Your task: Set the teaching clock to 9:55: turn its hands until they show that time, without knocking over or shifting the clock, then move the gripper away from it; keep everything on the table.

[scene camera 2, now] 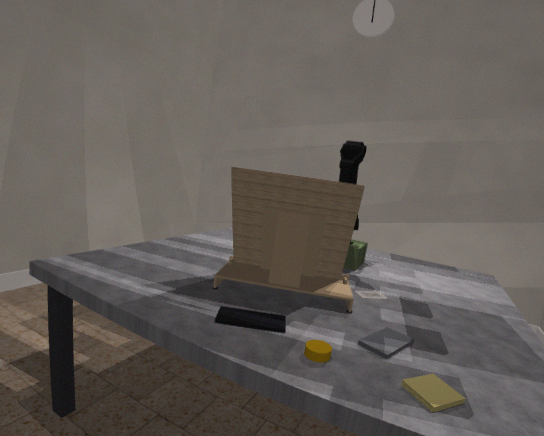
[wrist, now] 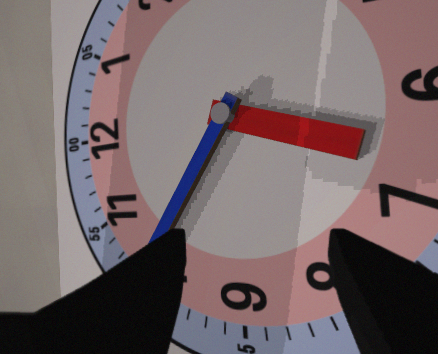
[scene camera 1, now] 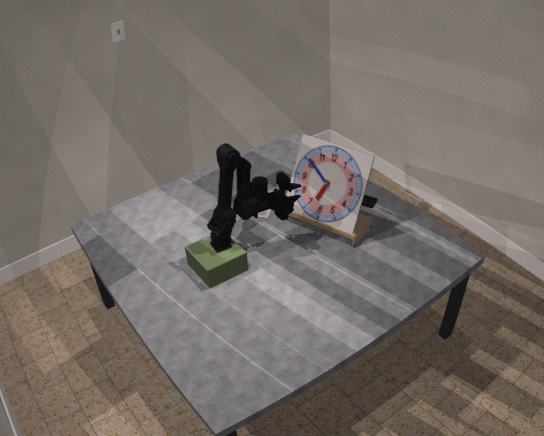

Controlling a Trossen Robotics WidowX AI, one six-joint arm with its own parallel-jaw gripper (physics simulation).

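Pixels of known places: gripper, fingertip midpoint: (wrist: 256,242) (scene camera 1: 300,190); arm's base at its link origin: (scene camera 1: 221,245).
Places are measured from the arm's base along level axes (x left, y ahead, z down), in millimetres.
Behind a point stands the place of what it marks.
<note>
The teaching clock (scene camera 1: 342,175) @(x -23, y 522, z -140 mm) (scene camera 2: 250,215) @(x -79, y 540, z -116 mm) (wrist: 260,200) @(x 57, y 447, z -84 mm) stands upright on its wooden base, leaning back. Its blue minute hand (scene camera 1: 318,171) @(x 59, y 463, z -134 mm) (wrist: 192,172) @(x 43, y 462, z -122 mm) points close to the 10, a little toward the 11. Its short red hour hand (scene camera 1: 322,192) @(x 11, y 451, z -65 mm) (wrist: 295,129) @(x 16, y 447, z -65 mm) points between 6 and 7, nearer 7. My gripper (scene camera 1: 299,192) @(x 26, y 358, z -98 mm) (wrist: 256,242) @(x 26, y 358, z -98 mm) is half open and empty, in front of the clock's left side around 8 and 9. In the wrist view, one finger covers the blue hand's tip and the other overlaps the 8. Whether a finger touches the blue hand cannot be told.
Behind the clock lie a black bar (scene camera 1: 369,201) @(x 22, y 710, z 79 mm) (scene camera 2: 250,319) @(x 69, y 698, z 79 mm), a yellow-orange disc (scene camera 2: 318,351) @(x 246, y 728, z 68 mm), a grey square (scene camera 2: 386,342) @(x 336, y 574, z 77 mm) and a yellow pad (scene camera 2: 433,392) @(x 450, y 699, z 77 mm). A small white card (scene camera 2: 371,295) @(x 215, y 275, z 86 mm) lies near the clock's base. The arm stands on a green block (scene camera 1: 217,265) @(x -93, y -59, z 2 mm) (scene camera 2: 356,255) @(x 76, y 45, z 28 mm).
</note>
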